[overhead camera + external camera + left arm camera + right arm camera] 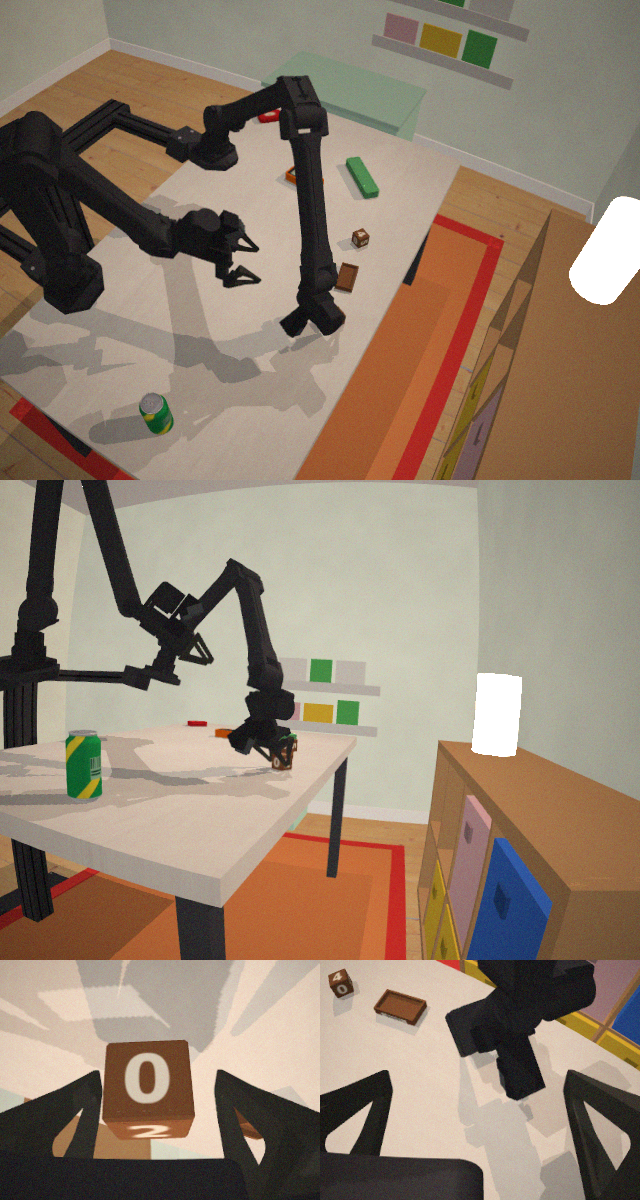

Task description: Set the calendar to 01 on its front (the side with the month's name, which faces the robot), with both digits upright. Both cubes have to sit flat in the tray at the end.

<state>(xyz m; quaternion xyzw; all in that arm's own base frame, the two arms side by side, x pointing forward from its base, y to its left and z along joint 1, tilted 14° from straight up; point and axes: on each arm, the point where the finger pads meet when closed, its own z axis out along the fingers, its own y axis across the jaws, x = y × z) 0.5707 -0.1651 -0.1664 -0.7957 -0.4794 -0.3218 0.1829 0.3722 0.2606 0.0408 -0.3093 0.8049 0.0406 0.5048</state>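
My left hand is 10 mm short of the brown number cube. Also, from my left hand: red item: 760 mm to the left, 680 mm behind, 10 mm below; brown tray: 160 mm to the left, 30 mm behind, 10 mm below; orange multimeter: 480 mm to the left, 350 mm behind, 10 mm below.
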